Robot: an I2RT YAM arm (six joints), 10 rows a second.
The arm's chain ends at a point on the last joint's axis. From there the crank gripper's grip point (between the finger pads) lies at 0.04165 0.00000 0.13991 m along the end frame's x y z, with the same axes.
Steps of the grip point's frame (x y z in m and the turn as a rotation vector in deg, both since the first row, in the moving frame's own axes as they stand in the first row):
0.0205, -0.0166, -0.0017, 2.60, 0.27, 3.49
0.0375, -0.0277, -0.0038, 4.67, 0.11, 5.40
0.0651, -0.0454, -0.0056, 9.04, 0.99, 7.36
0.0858, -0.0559, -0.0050, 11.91, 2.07, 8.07
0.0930, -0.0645, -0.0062, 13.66, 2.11, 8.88
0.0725, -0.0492, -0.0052, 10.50, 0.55, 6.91
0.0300, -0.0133, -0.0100, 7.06, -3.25, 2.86
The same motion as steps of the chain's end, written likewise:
0.0197, -0.0128, -0.0014, 2.60, 0.27, 3.49
0.0369, -0.0203, -0.0034, 4.67, 0.11, 5.40
0.0616, -0.0290, -0.0035, 9.04, 0.99, 7.36
0.0792, -0.0334, -0.0010, 11.91, 2.07, 8.07
0.0859, -0.0385, -0.0014, 13.66, 2.11, 8.88
0.0699, -0.0289, -0.0029, 10.50, 0.55, 6.91
0.0376, 0.0022, -0.0112, 7.06, -3.25, 2.86

